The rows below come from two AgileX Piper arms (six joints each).
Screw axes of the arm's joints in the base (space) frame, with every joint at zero. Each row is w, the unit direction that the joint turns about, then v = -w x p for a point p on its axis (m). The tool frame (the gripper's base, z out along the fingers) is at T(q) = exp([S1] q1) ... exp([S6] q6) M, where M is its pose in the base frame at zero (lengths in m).
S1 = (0, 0, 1, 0, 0, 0)
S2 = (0, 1, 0, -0.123, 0, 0)
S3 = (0, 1, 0, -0.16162, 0, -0.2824)
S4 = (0.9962, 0, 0.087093, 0, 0.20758, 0)
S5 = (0, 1, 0, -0.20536, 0, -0.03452)
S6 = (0.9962, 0, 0.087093, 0, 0.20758, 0)
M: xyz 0.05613 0 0.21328 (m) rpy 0 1.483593 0 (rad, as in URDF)
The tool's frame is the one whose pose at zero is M.
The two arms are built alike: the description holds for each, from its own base.
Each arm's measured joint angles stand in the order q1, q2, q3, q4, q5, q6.
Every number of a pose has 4 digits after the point. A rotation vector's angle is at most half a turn.
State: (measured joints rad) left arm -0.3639 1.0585 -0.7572 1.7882 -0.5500 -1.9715; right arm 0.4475 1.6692 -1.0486 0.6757 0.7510 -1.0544
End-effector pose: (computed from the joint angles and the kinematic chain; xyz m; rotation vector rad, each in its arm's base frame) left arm 0.1877 -0.1212 0.3298 0.5768 1.8720 -0.8523; right arm 0.2770 0.1760 0.2161 -1.3529 2.2971 0.5752
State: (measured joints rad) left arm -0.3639 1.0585 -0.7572 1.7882 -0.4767 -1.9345; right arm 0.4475 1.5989 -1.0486 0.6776 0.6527 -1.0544
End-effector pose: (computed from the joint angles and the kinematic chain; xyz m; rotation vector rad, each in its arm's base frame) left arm 0.1930 -0.1171 0.3303 0.5533 1.8526 -0.7659; right arm 0.2790 0.1724 0.2410 -1.2664 2.1889 0.4852
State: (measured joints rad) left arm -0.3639 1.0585 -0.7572 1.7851 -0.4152 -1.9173; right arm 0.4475 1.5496 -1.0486 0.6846 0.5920 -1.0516
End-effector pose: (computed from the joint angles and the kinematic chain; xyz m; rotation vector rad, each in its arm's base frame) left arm 0.1972 -0.1135 0.3310 0.5189 1.8420 -0.7047; right arm 0.2785 0.1693 0.2591 -1.2015 2.1184 0.4393
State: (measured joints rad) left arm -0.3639 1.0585 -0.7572 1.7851 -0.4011 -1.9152; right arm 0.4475 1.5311 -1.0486 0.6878 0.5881 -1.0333
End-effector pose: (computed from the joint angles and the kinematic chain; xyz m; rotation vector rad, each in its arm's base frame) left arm 0.1981 -0.1126 0.3311 0.5101 1.8403 -0.6913; right arm 0.2765 0.1683 0.2653 -1.1726 2.1118 0.4446
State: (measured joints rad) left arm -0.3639 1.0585 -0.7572 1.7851 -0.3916 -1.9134; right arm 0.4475 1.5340 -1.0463 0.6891 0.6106 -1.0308
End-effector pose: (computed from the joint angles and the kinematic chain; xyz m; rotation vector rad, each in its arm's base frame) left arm 0.1987 -0.1120 0.3312 0.5044 1.8389 -0.6820; right arm 0.2747 0.1686 0.2630 -1.1864 2.1287 0.4635
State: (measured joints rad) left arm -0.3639 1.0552 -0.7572 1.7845 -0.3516 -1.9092; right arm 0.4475 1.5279 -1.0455 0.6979 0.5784 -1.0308
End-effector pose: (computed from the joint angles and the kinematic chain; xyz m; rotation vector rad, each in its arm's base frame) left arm 0.2006 -0.1092 0.3324 0.4773 1.8310 -0.6458; right arm 0.2765 0.1682 0.2660 -1.1541 2.1107 0.4483
